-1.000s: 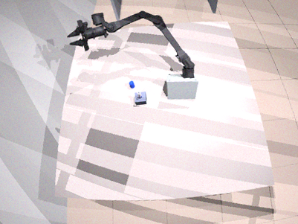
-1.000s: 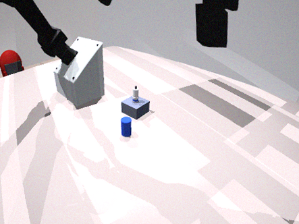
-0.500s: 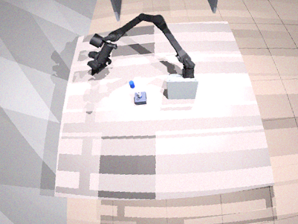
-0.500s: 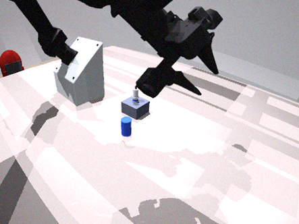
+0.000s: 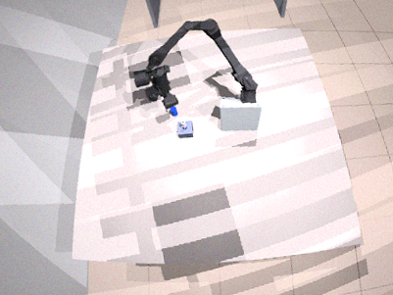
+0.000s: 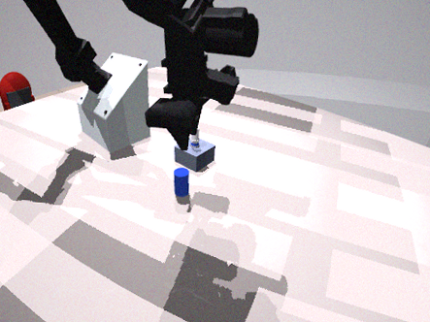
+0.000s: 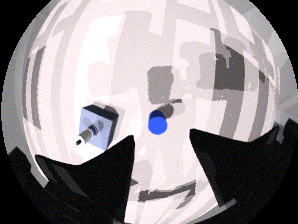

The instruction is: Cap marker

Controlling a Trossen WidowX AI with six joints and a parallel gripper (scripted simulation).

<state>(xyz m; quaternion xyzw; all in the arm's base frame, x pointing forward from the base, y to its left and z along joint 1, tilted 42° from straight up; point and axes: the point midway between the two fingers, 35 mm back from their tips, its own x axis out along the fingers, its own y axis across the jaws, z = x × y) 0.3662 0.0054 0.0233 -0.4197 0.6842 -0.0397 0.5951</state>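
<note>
My gripper tip is 9 cm above the blue cap, 1 cm to the left of it and 1 cm past it.
</note>
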